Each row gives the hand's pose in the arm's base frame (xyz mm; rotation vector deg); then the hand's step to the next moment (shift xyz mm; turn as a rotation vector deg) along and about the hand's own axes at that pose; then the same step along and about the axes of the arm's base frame.
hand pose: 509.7 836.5 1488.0 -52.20 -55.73 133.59
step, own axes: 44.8 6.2 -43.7 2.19 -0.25 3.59
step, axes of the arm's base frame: 0.0 43.1 -45.8 -4.03 -0.10 1.22
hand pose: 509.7 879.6 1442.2 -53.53 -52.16 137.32
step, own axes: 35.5 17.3 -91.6 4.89 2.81 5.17
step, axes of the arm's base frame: 38.2 47.0 -79.3 -7.43 -1.37 -1.22
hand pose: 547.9 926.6 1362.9 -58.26 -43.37 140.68
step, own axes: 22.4 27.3 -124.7 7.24 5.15 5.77
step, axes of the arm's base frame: 72.7 31.9 -102.5 -9.75 -2.18 -3.53
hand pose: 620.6 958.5 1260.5 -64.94 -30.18 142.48
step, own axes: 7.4 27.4 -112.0 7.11 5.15 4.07
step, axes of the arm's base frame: 77.3 0.3 -85.9 -8.36 -1.93 -4.48
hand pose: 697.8 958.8 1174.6 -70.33 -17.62 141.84
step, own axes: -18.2 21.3 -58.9 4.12 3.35 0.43
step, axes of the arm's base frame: 52.6 -24.8 -29.5 -3.38 -1.38 -3.88
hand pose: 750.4 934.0 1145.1 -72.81 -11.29 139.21
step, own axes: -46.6 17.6 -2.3 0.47 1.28 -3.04
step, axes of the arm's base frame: 20.9 -34.9 28.8 1.88 -1.15 -2.50
